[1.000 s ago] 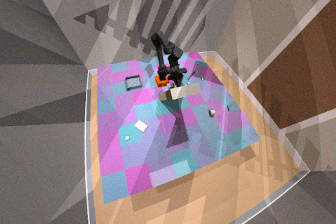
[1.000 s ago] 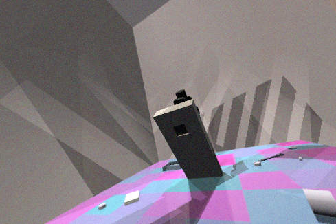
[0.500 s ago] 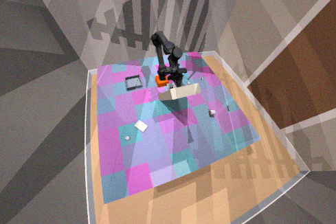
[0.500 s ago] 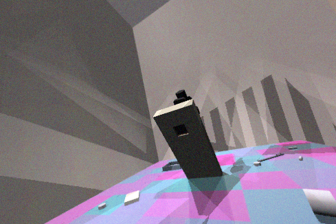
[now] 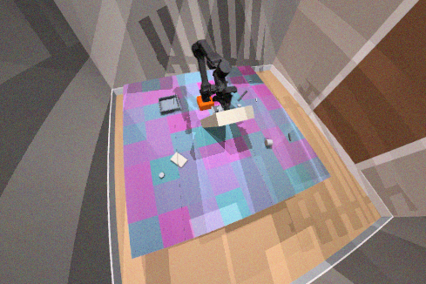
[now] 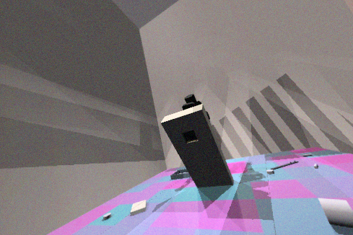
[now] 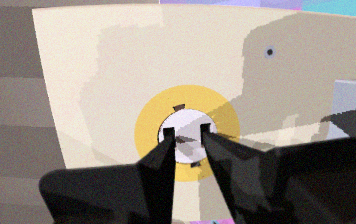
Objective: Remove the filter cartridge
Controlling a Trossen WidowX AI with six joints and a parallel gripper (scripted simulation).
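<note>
The round filter cartridge is 10 mm below my gripper tip and 10 mm ahead of it. From my gripper tip the other things lie so: flat white block 300 mm to the right, 280 mm below, 80 mm ahead; then grey framed dish 400 mm behind, 290 mm to the right, 280 mm below.
</note>
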